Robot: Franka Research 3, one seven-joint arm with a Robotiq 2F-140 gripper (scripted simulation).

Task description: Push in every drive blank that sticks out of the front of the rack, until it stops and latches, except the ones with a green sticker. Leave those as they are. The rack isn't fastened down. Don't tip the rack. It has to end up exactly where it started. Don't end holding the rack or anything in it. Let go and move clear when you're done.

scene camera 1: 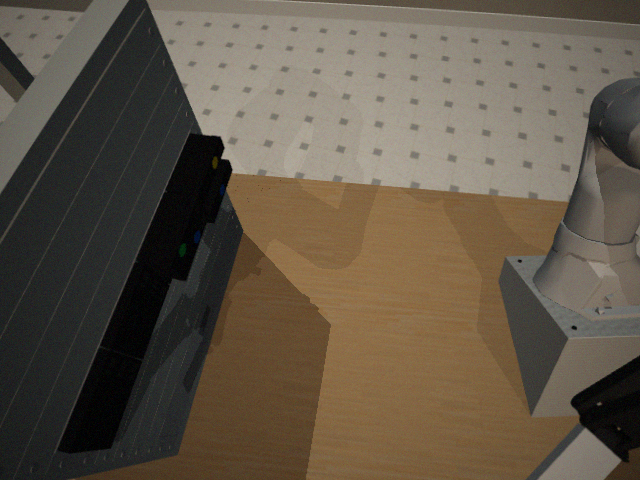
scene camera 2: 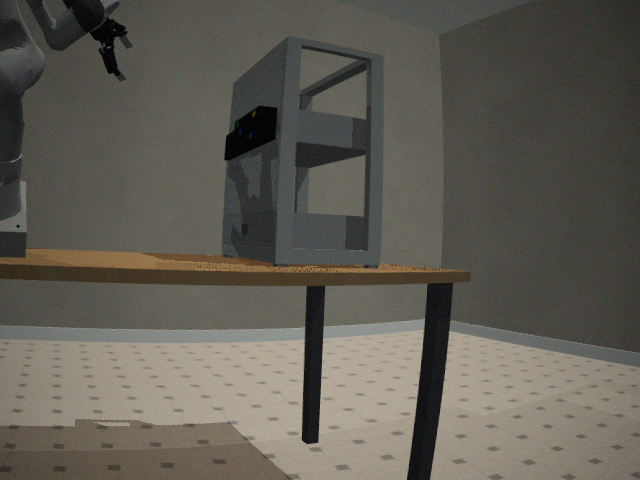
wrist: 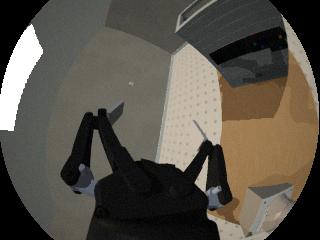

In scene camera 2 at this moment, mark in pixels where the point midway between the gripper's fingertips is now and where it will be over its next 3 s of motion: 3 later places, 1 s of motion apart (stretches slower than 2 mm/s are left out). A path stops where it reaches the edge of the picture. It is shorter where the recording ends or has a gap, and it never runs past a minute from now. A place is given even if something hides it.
My gripper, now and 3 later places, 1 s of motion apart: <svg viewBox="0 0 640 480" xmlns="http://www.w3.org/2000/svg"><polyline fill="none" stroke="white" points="126,62 162,101 177,120 177,122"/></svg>
